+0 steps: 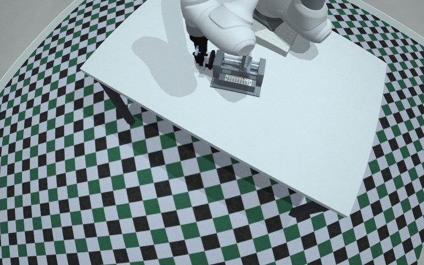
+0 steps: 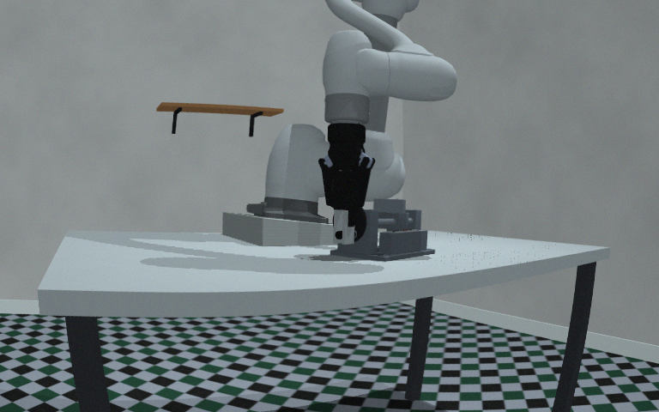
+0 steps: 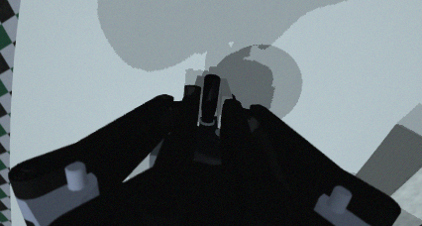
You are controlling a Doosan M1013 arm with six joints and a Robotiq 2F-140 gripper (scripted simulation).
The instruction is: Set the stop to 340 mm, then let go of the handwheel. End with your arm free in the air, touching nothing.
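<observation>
My hand is 10 mm past the black handwheel, 10 mm to the right of it and 10 mm above it. Round my hand: sliding stop block 90 mm behind, 150 mm to the left, 20 mm above.
</observation>
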